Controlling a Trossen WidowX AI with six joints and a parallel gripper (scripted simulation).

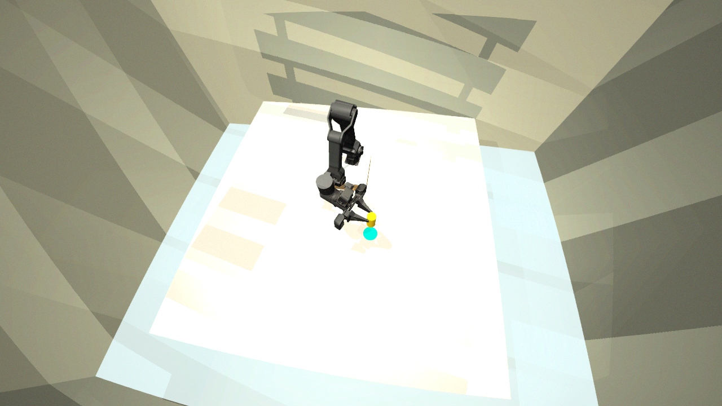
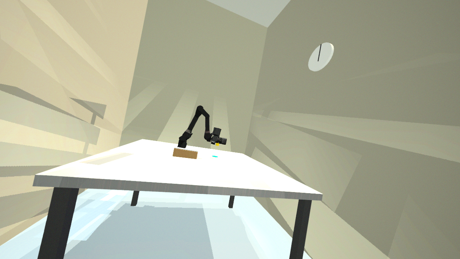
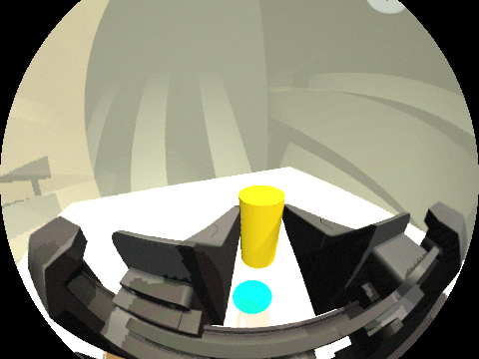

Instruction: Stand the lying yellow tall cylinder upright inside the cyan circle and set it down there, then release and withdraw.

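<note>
The cyan circle is 16 cm below my gripper tip. The rest, counted from my gripper tip: yellow cylinder: 2 cm below.
</note>
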